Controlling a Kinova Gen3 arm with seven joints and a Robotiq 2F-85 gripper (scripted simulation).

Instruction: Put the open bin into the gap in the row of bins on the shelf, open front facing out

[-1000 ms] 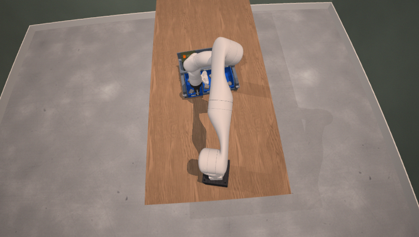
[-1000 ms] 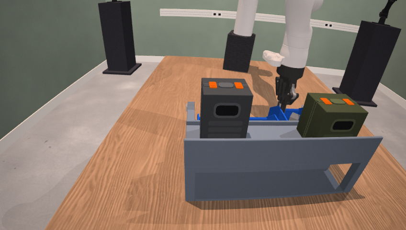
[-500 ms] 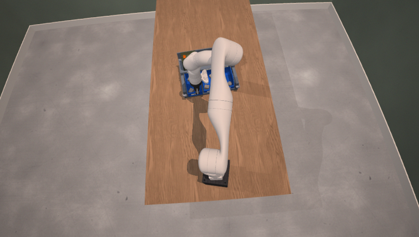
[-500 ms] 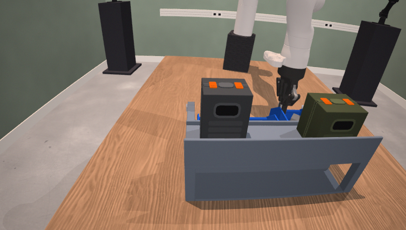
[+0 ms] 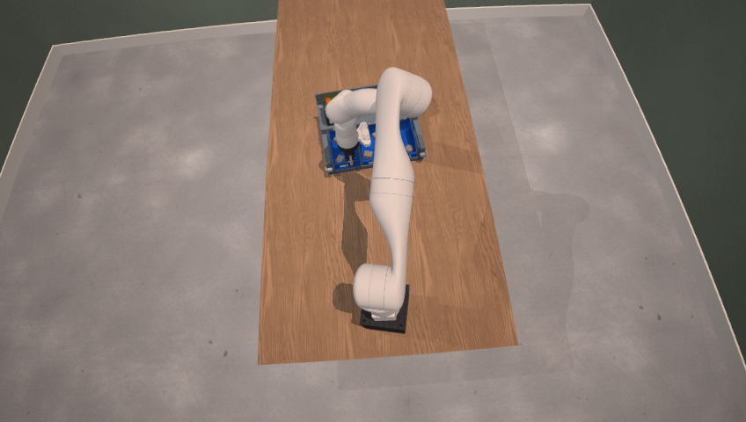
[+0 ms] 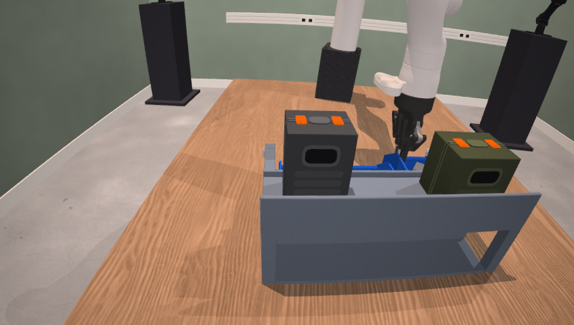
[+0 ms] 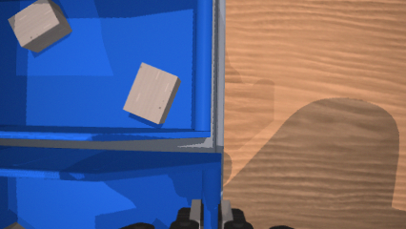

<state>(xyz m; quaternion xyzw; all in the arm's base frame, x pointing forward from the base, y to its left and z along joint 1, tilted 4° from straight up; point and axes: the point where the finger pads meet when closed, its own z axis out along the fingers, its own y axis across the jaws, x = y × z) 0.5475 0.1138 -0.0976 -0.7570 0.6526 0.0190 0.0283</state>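
Now: the grey part 12 cm ahead of my hand, 6 cm to the left of it and 4 cm below it. The rest, counted from my hand: grey shelf (13 cm ahead, 8 cm to the right).
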